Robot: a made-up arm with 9 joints. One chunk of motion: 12 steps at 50 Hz.
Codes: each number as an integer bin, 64 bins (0 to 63) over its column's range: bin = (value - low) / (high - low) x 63, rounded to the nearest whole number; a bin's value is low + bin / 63 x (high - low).
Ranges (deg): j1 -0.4..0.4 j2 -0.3..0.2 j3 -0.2..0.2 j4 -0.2..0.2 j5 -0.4..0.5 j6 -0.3..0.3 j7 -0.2..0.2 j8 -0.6..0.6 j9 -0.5..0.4
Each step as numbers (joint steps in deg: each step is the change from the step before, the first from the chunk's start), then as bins.
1 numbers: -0.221 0.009 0.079 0.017 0.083 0.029 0.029 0.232 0.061
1 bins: 14 39 44 34 34 35 36 44 39
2 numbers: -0.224 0.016 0.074 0.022 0.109 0.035 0.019 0.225 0.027
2 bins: 14 40 43 35 36 35 34 43 37
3 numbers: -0.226 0.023 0.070 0.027 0.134 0.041 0.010 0.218 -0.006
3 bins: 14 41 43 36 37 36 33 43 35
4 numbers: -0.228 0.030 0.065 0.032 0.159 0.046 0.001 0.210 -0.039
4 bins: 14 42 42 37 39 36 32 43 32
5 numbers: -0.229 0.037 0.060 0.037 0.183 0.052 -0.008 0.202 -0.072
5 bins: 13 42 41 37 41 37 30 42 30
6 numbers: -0.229 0.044 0.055 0.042 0.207 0.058 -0.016 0.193 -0.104
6 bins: 13 43 40 38 42 38 29 42 28
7 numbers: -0.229 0.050 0.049 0.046 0.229 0.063 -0.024 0.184 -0.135
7 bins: 13 44 39 39 44 38 28 41 26
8 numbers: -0.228 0.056 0.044 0.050 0.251 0.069 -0.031 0.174 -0.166
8 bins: 14 45 38 39 46 39 27 41 23
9 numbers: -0.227 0.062 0.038 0.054 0.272 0.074 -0.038 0.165 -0.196
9 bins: 14 46 37 40 47 39 26 40 21
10 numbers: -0.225 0.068 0.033 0.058 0.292 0.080 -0.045 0.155 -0.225
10 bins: 14 46 37 41 48 40 24 40 19
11 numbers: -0.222 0.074 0.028 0.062 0.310 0.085 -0.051 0.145 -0.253
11 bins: 14 47 36 41 50 40 23 39 17
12 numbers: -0.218 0.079 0.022 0.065 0.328 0.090 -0.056 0.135 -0.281
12 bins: 14 48 35 42 51 41 23 39 15
